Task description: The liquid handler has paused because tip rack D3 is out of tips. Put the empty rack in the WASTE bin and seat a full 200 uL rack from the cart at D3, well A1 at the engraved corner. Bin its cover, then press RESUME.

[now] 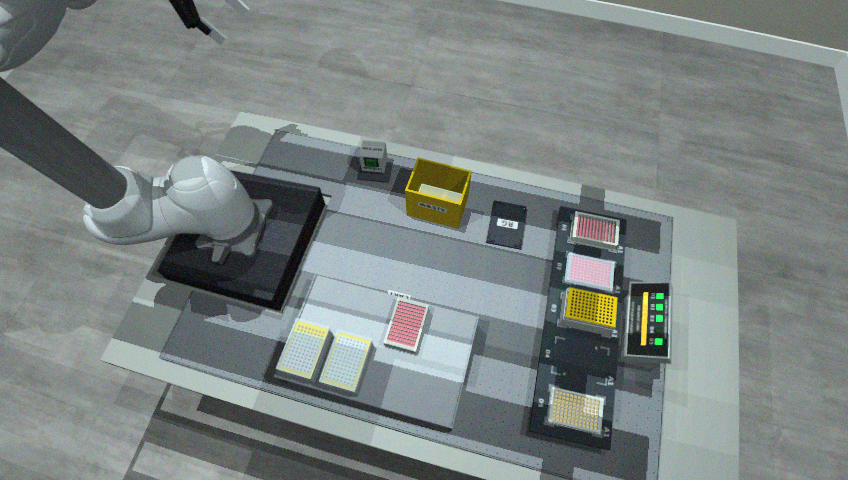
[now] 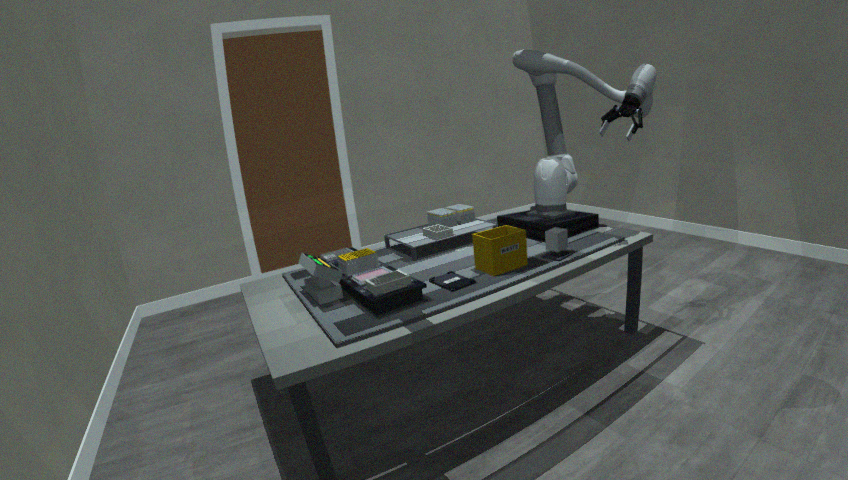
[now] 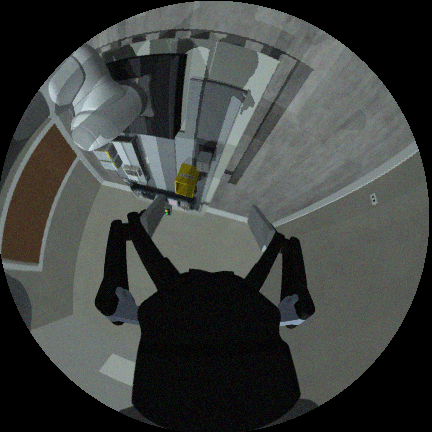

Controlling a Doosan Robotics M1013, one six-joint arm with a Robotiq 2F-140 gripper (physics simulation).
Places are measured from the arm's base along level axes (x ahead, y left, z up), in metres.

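Pixels of known places: gripper, fingertip midpoint: (image 1: 235, 26) (image 2: 614, 136) (image 3: 207, 208); arm's base, link origin: (image 1: 235, 225) (image 2: 551, 214) (image 3: 133, 96).
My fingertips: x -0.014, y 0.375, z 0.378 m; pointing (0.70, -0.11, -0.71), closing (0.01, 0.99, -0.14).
For each thing: its top centre in the pictures, then the offset to it from my fingertips.
- yellow-topped rack, top centre: (image 1: 591, 307) (image 2: 356, 253) dx +1.006, dy -0.456, dz -0.324 m
- cart, top centre: (image 1: 378, 346) (image 2: 440, 228) (image 3: 122, 163) dx +0.498, dy -0.639, dz -0.374 m
- yellow WASTE bin, top centre: (image 1: 438, 180) (image 2: 499, 232) (image 3: 183, 189) dx +0.565, dy -0.167, dz -0.305 m
- red-topped rack, top centre: (image 1: 406, 323) (image 2: 437, 228) (image 3: 131, 172) dx +0.557, dy -0.576, dz -0.349 m
- pink plate, top centre: (image 1: 590, 270) (image 2: 372, 273) dx +1.012, dy -0.333, dz -0.370 m
- red-striped rack, top centre: (image 1: 596, 228) (image 2: 387, 277) (image 3: 184, 207) dx +1.018, dy -0.209, dz -0.353 m
- tan rack, top centre: (image 1: 576, 409) (image 2: 336, 252) dx +0.994, dy -0.704, dz -0.370 m
- black plate, top centre: (image 1: 507, 222) (image 2: 451, 278) dx +0.779, dy -0.194, dz -0.426 m
- grey box, top centre: (image 1: 372, 149) (image 2: 556, 230) (image 3: 202, 167) dx +0.348, dy -0.072, dz -0.336 m
My gripper (image 1: 229, 20) (image 2: 617, 132) (image 3: 207, 208) is open and empty, high above the table and away from the racks. At D3 stands a yellow-topped rack (image 1: 590, 307) (image 2: 357, 259) with dark holes; no tips can be made out. Two yellow-edged, pale-topped racks (image 1: 303, 350) (image 1: 346, 362) stand side by side on the cart (image 1: 428, 386); the left one shows a wider yellow band. Their covers cannot be made out clearly. The yellow WASTE bin (image 1: 434, 206) (image 2: 498, 252) (image 3: 186, 181) has something pale inside. The status panel (image 1: 647, 321) (image 2: 318, 267) shows several green lights and an orange bar; RESUME is not readable.
A red-topped rack (image 1: 406, 324) (image 2: 438, 232) sits on the cart. Near D3 are a pink plate (image 1: 589, 271), a red-striped rack (image 1: 595, 229) and a tan rack (image 1: 575, 410). D4 holds no rack. A black plate (image 1: 505, 239) and a grey box (image 1: 373, 155) (image 2: 556, 239) flank the bin.
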